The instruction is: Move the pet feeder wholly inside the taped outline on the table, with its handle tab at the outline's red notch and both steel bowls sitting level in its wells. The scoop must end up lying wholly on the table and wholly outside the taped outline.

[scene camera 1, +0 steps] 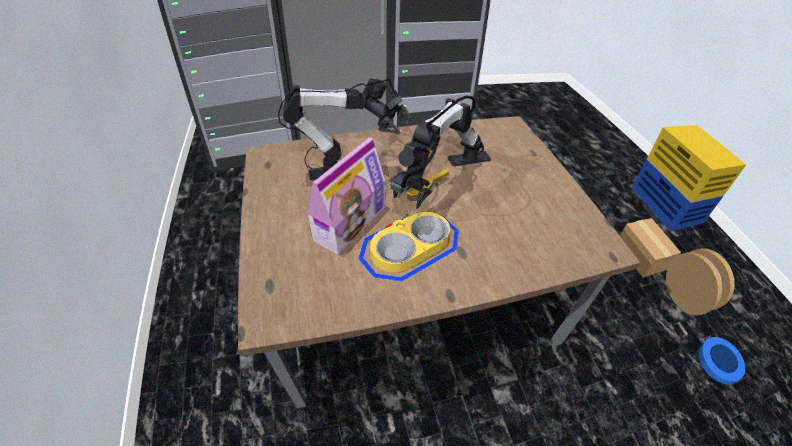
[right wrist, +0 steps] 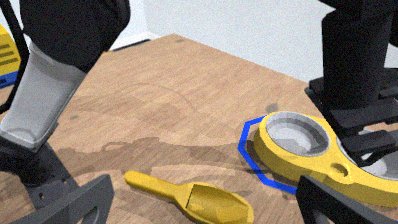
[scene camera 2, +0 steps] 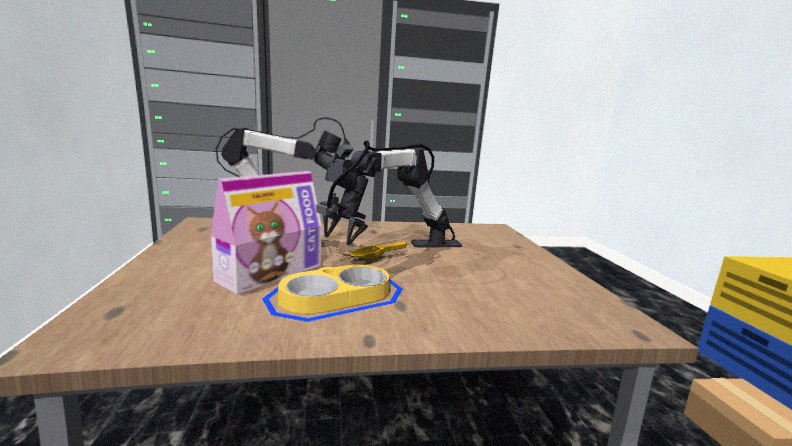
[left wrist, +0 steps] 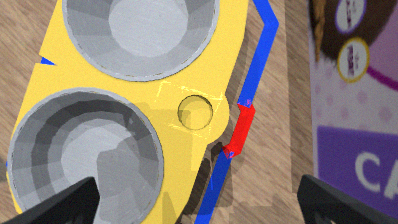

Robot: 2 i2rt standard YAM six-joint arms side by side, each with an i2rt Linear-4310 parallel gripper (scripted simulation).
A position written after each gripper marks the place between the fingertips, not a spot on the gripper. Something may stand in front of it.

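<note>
A yellow pet feeder [scene camera 2: 346, 295] [scene camera 1: 423, 251] [left wrist: 188, 110] is part of the scene. The robot's left gripper [scene camera 2: 336, 240] [right wrist: 346, 140] [left wrist: 198, 186] is visible too, and so is the right gripper [scene camera 1: 406, 127] [right wrist: 204, 184].
</note>
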